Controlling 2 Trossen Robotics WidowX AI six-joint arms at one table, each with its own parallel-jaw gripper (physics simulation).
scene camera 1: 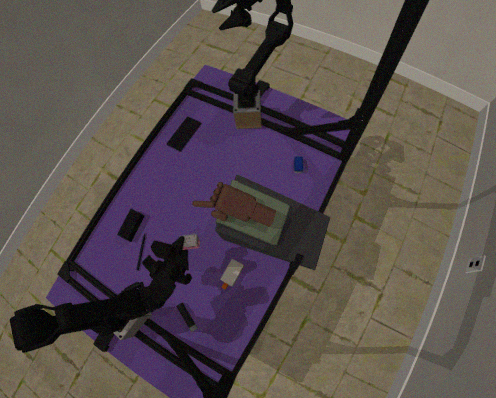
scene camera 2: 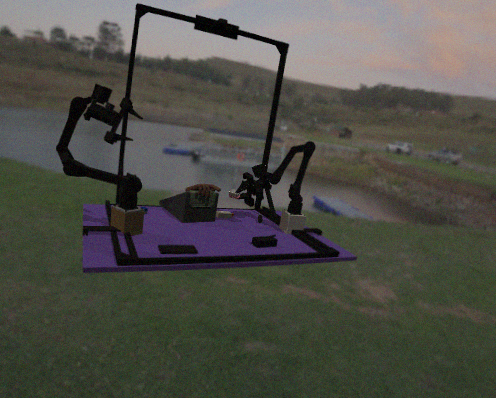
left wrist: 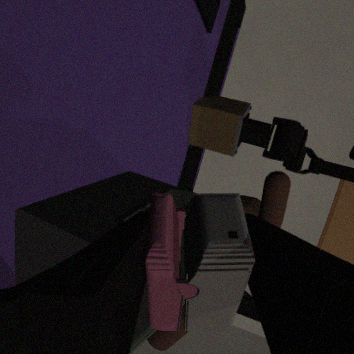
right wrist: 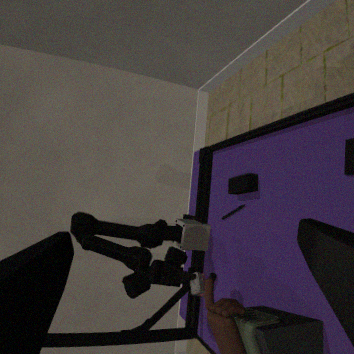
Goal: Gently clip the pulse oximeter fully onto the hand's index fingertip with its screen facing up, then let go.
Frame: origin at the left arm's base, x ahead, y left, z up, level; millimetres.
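Seen in the pictures: left gripper, fingertip midpoint: [scene camera 1: 184,239] [scene camera 2: 236,195] [left wrist: 194,223] [right wrist: 199,276]; right gripper, fingertip midpoint: [scene camera 1: 216,21] [scene camera 2: 137,129] [right wrist: 186,236]; left arm's base, origin of the base link: [scene camera 2: 294,212] [right wrist: 178,233]; right arm's base, origin of the base link: [scene camera 1: 246,100] [scene camera 2: 128,207] [left wrist: 242,129].
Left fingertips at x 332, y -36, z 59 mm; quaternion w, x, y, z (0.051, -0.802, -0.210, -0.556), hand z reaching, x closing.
Pixels of each thing's top centre, then the offset from my left fingertips to it.
- pulse oximeter, middle of its top: [left wrist: 250,289] [right wrist: 190,283] [scene camera 1: 187,240] [scene camera 2: 235,189] dx +4, dy -16, dz +27 mm
- white box, middle of its top: [scene camera 1: 230,275] [scene camera 2: 225,212] dx -4, dy -151, dz -136 mm
- dark stick, middle of its top: [scene camera 1: 185,317] dx -206, dy -118, dz -137 mm
- thin pen, middle of its top: [scene camera 1: 140,251] dx -137, dy +164, dz -155 mm
- black block, middle of its top: [right wrist: 237,183] [scene camera 1: 128,224] [scene camera 2: 265,238] dx -89, dy +257, dz -129 mm
- flat black slab, middle of its top: [scene camera 2: 178,248] [scene camera 1: 183,133] dx +324, dy +348, dz -156 mm
- blue block, middle of its top: [scene camera 1: 298,162] dx +459, dy -112, dz -132 mm
The pulse oximeter [scene camera 1: 190,241] [scene camera 2: 234,194] [left wrist: 220,250] [right wrist: 197,283] has a white-grey half and a pink half; in scene camera 1 its pale side faces up. My left gripper [scene camera 1: 184,244] [scene camera 2: 242,195] [left wrist: 194,223] is shut on it, holding it above the table. The brown hand [scene camera 1: 237,202] [scene camera 2: 202,188] [right wrist: 226,306] rests palm-down on a green pad. Its index finger [scene camera 1: 202,204] [right wrist: 208,290] points out, bare, apart from the oximeter in scene camera 1. My right gripper [scene camera 1: 218,19] [scene camera 2: 136,128] is open and empty, high and far from the hand.
A dark wedge stand [scene camera 1: 310,230] [scene camera 2: 179,207] carries the pad. A white box [scene camera 1: 232,273], a dark stick [scene camera 1: 186,317], a thin pen [scene camera 1: 142,252], a black block [scene camera 1: 131,225] [scene camera 2: 264,242], a flat black slab [scene camera 1: 184,134] and a blue block [scene camera 1: 298,164] lie on the purple table.
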